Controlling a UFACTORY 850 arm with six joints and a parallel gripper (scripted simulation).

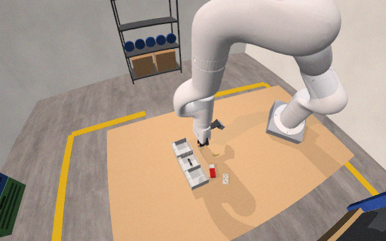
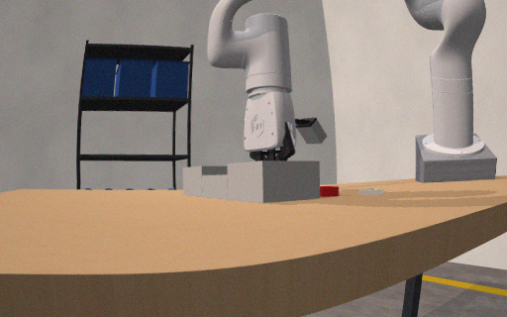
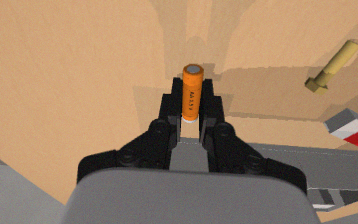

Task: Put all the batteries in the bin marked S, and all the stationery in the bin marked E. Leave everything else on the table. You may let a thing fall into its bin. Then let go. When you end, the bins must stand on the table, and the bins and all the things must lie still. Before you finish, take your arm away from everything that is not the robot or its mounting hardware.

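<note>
My hand is 100 mm short of the bin and 90 mm to the right of it. From my hand the other things lie so: brass bolt 40 mm behind, 90 mm to the left, 20 mm below; then black battery 90 mm ahead, 90 mm to the left, 10 mm below; then orange battery 20 mm below.
</note>
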